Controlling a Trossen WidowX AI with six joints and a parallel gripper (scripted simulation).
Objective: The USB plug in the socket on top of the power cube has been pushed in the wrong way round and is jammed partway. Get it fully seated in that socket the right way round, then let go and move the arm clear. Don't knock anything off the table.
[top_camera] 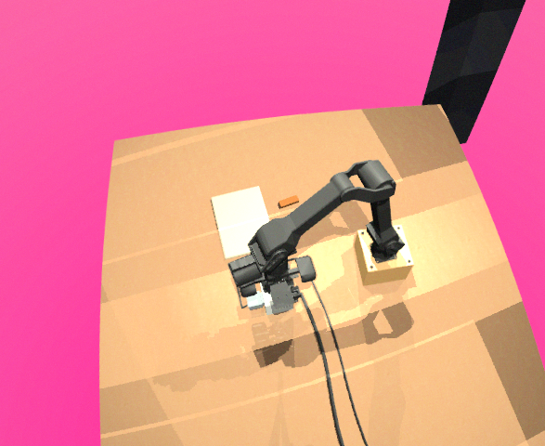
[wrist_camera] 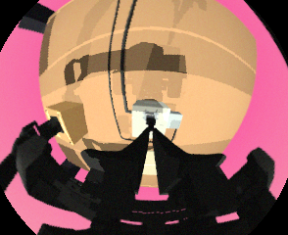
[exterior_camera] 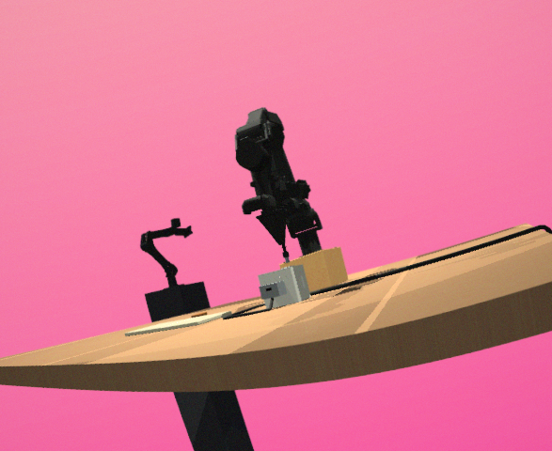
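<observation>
The usb plug lies 2 cm below my gripper tip. The rest, counted from my gripper tip: white sheet 30 cm to the right, 12 cm below, 4 cm ahead; orange block 33 cm to the right, 12 cm below, 11 cm behind.
</observation>
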